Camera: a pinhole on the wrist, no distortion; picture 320 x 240 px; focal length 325.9 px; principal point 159.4 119.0 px. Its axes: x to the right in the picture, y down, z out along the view. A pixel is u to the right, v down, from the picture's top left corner.
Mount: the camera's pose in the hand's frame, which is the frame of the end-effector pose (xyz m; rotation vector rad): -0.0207 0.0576 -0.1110 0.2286 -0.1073 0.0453
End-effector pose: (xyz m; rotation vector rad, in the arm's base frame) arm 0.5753 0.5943 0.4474 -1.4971 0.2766 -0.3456
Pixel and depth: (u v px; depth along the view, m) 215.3 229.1 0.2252
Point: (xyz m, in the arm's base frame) 0.6207 0.7194 0.3733
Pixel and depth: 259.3 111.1 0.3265
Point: 0.6998 0.7728 0.4828
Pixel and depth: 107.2 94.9 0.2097
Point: 0.5394 0.7011 0.4564
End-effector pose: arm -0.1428 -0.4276 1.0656 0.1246 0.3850 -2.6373
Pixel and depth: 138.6 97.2 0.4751
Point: -0.1026 -0.4131 1.4249
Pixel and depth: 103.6 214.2 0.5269
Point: 0.0397 -0.5468 1.4763
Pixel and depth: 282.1 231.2 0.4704
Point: -0.1861 -0.6837 1.4054
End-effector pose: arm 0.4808 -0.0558 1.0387 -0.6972 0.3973 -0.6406
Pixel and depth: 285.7 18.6 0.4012
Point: 0.6373 -0.0860 1.3185
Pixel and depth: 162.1 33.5 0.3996
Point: 0.5227 0.0159 1.3182
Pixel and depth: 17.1 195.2 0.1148
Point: 0.4420 0.0326 1.0108
